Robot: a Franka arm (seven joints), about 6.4 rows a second.
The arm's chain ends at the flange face. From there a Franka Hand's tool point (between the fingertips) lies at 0.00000 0.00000 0.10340 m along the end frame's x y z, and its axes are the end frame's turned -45 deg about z.
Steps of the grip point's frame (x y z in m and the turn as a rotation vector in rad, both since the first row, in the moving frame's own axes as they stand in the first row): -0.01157 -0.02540 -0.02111 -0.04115 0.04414 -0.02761; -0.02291 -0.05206 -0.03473 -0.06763 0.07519 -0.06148; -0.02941 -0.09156 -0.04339 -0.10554 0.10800 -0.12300; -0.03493 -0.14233 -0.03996 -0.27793 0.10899 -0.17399; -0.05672 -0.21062 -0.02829 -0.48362 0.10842 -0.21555
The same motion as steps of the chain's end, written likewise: -0.03237 -0.00947 -0.02092 0.00211 0.06031 -0.02761; -0.06341 -0.01974 -0.03420 0.00535 0.10099 -0.06148; -0.10104 -0.04281 -0.04221 0.00174 0.15100 -0.12300; -0.15414 -0.08561 -0.03540 -0.11946 0.27359 -0.17399; -0.23313 -0.13039 -0.01590 -0.26531 0.41864 -0.21555
